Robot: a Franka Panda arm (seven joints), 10 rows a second.
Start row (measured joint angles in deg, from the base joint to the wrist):
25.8 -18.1 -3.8 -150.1 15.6 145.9 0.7
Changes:
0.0 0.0 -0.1 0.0 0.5 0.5 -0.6
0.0 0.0 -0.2 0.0 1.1 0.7 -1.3
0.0 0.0 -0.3 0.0 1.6 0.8 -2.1
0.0 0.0 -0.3 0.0 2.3 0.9 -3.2
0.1 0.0 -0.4 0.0 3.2 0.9 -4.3
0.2 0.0 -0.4 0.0 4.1 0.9 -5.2
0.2 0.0 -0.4 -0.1 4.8 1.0 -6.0
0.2 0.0 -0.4 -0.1 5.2 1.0 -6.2
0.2 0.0 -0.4 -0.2 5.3 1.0 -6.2
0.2 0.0 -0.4 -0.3 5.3 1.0 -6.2
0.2 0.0 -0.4 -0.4 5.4 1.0 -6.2
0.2 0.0 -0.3 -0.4 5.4 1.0 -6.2
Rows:
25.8 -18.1 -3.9 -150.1 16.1 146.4 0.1
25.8 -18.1 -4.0 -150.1 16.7 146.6 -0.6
25.8 -18.1 -4.1 -150.1 17.2 146.7 -1.4
25.8 -18.1 -4.1 -150.1 17.9 146.8 -2.5
25.9 -18.1 -4.2 -150.1 18.8 146.8 -3.6
26.0 -18.1 -4.2 -150.1 19.7 146.8 -4.5
26.0 -18.1 -4.2 -150.2 20.4 146.9 -5.3
26.0 -18.1 -4.2 -150.2 20.8 146.9 -5.5
26.0 -18.1 -4.2 -150.3 20.9 146.9 -5.5
26.0 -18.1 -4.2 -150.4 20.9 146.9 -5.5
26.0 -18.1 -4.2 -150.5 21.0 146.9 -5.5
26.0 -18.1 -4.1 -150.5 21.0 146.9 -5.5

